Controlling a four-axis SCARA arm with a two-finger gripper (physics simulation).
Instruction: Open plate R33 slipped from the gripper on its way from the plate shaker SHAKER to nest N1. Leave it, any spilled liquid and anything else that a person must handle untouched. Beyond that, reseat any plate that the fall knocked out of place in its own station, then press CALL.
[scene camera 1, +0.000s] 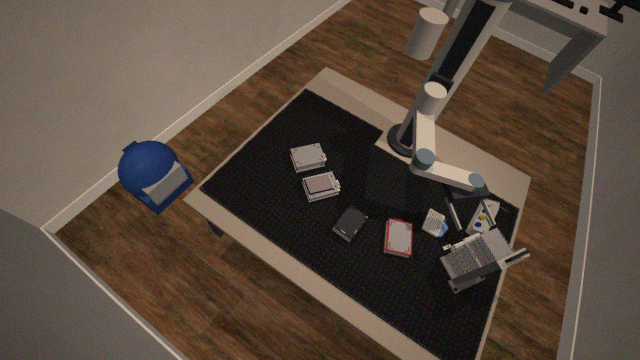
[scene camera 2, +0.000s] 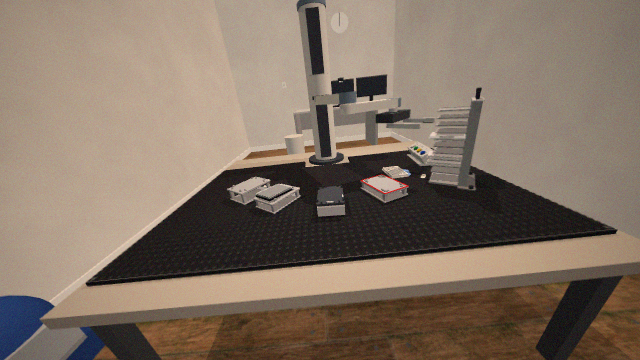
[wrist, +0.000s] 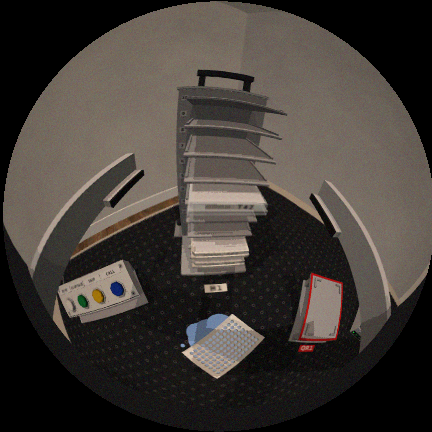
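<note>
My gripper is open and empty, in front of the shelf rack and above the mat. Plate R33, white with many wells, lies on the mat. Blue liquid lies along its edge. In the rack H1, plate T42 juts out past the shelves below; whether it is tilted is hard to tell. More plates sit lower. The blue CALL button is on the button panel. SHAKER and N1 cannot be told by label.
A red-rimmed station QR1 stands near the plate. A dark-topped block, a station with a pinkish-topped plate and a pale station stand farther along the mat.
</note>
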